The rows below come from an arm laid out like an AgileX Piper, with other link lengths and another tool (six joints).
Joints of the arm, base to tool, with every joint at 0 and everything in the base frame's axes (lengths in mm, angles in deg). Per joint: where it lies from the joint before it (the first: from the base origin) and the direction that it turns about. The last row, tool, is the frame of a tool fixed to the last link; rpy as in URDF.
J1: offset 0 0 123 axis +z
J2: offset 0 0 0 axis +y
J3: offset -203.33 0 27.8 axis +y
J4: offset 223.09 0 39.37 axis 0.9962 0 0.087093
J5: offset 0 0 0 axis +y
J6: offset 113.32 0 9.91 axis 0.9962 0 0.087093
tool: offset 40.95 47 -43.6 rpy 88.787 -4.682 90.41
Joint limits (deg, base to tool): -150..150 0..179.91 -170..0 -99.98..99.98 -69.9..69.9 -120..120
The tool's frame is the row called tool.
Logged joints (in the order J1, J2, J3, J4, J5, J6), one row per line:
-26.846 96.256 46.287 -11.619 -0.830 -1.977
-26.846 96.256 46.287 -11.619 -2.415 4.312
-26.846 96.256 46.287 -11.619 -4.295 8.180
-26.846 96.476 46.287 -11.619 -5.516 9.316
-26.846 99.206 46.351 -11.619 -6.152 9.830
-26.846 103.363 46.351 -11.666 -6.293 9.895
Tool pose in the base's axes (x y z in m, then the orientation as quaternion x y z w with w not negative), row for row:
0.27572 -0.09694 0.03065 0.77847 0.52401 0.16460 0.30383
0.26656 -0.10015 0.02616 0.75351 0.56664 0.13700 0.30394
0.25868 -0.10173 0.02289 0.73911 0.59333 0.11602 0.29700
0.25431 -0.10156 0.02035 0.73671 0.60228 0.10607 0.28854
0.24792 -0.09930 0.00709 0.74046 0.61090 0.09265 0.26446
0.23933 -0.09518 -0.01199 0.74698 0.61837 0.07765 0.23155
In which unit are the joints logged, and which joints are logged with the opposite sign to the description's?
The joints are logged in degrees. Opposite sign: J3, J5, J6.
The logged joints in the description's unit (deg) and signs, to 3 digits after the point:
-26.846 96.256 -46.287 -11.619 0.830 1.977
-26.846 96.256 -46.287 -11.619 2.415 -4.312
-26.846 96.256 -46.287 -11.619 4.295 -8.180
-26.846 96.476 -46.287 -11.619 5.516 -9.316
-26.846 99.206 -46.351 -11.619 6.152 -9.830
-26.846 103.363 -46.351 -11.666 6.293 -9.895

